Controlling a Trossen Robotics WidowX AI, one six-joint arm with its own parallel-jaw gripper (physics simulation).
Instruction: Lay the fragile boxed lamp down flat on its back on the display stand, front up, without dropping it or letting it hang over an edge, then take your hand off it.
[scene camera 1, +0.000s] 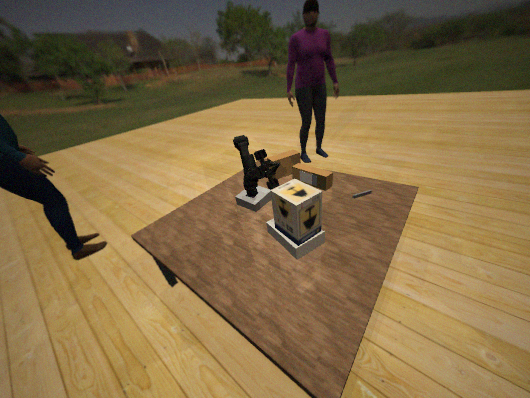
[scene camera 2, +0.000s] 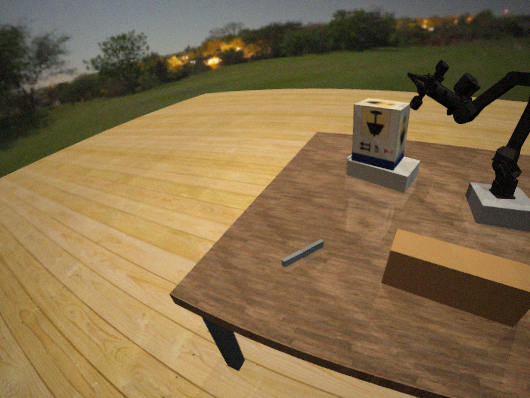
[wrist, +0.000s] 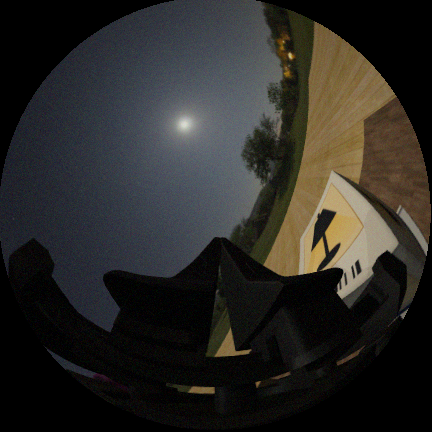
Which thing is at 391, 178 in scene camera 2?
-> A stand.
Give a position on a boxed lamp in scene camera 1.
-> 297, 207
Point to the gripper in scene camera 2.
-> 407, 73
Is the gripper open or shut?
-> Shut.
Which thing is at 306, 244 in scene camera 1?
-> A stand.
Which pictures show the boxed lamp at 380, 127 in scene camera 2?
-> Scene camera 1, scene camera 2 and the wrist view: all of them.
